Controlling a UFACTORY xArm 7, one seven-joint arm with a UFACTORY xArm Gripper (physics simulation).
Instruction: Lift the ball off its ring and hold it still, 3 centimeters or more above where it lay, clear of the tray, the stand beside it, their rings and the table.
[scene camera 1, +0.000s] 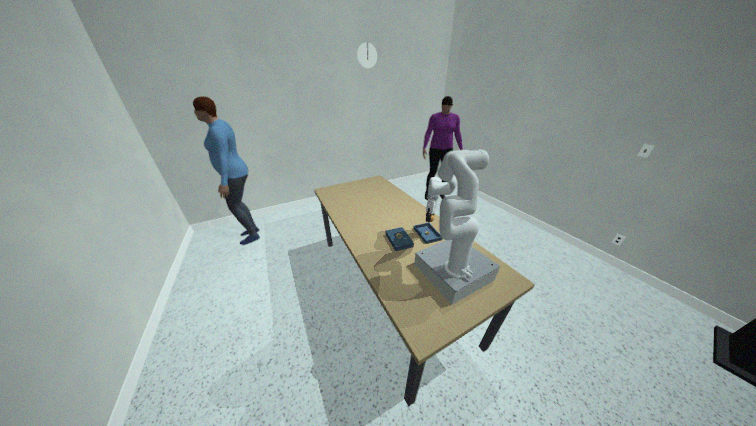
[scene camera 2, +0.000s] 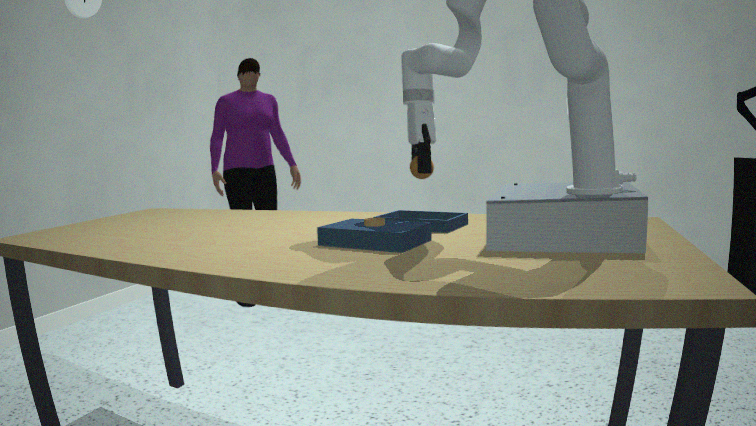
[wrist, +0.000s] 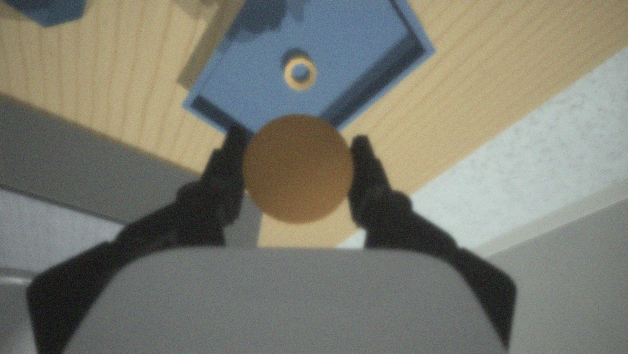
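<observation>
Blue tray (scene camera 2: 442, 222), also in the wrist view (wrist: 335, 67). Blue stand (scene camera 2: 378, 234). Orange ball (wrist: 298, 169). My gripper (scene camera 2: 421, 173), also in the wrist view (wrist: 299, 151).
</observation>
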